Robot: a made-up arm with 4 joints.
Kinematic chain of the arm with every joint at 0, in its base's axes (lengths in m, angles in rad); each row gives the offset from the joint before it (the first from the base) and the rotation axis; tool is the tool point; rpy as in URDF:
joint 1: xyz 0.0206 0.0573 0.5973 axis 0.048 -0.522 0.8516
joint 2: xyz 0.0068 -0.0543 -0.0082 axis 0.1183 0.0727 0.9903
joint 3: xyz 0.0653 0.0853 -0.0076 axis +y
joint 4: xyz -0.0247 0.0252 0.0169 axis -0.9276 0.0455 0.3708
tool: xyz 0.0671 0.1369 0.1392 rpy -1.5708 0 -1.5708
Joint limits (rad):
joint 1: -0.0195..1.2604
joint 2: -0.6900..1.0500
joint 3: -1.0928..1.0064
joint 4: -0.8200..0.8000
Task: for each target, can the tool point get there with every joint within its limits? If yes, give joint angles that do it. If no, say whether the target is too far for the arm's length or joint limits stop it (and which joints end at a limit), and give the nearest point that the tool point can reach.
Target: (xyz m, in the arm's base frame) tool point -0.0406 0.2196 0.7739
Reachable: yes | joints 0.2752 0.4674 -0.1142 -0.1984
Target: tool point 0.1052 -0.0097 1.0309
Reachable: no: too far | nearest point 0.0955 0.1008 0.8528 | short by 0.210 m
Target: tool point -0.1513 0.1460 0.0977
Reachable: no: too far | nearest point -0.2169 0.0555 0.4725 | short by 0.391 m
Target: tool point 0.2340 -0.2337 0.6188
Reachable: no: joint limits stop it (at a limit: joint 1, joint 2, joint 3, joint 4) | nearest point 0.2905 -0.0949 0.6570 | short by 0.155 m
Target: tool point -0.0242 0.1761 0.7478
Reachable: yes | joints 0.3854 -0.3989 -0.8350 -0.4531
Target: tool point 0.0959 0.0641 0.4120
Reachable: no: joint limits stop it (at a limit: joint 1, joint 2, joint 3, joint 4) | nearest point 0.2636 0.2154 0.5651 | short by 0.273 m
